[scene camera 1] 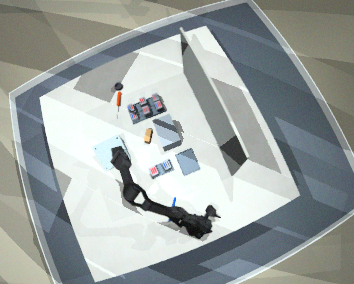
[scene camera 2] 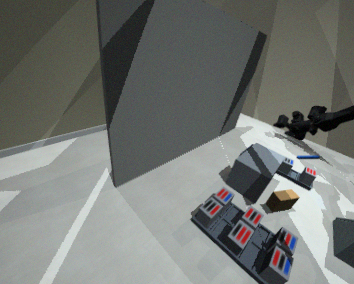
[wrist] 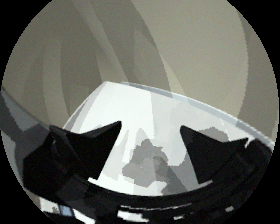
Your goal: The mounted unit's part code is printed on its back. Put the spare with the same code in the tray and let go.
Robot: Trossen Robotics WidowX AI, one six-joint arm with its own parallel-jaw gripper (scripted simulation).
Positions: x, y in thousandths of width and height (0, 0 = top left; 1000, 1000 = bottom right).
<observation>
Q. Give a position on a grey wall panel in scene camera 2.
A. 487, 294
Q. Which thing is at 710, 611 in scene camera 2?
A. A grey box-shaped unit.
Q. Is my gripper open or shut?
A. Open.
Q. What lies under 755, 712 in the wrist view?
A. My gripper.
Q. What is my gripper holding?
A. Nothing.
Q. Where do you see a grey wall panel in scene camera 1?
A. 645, 491
</observation>
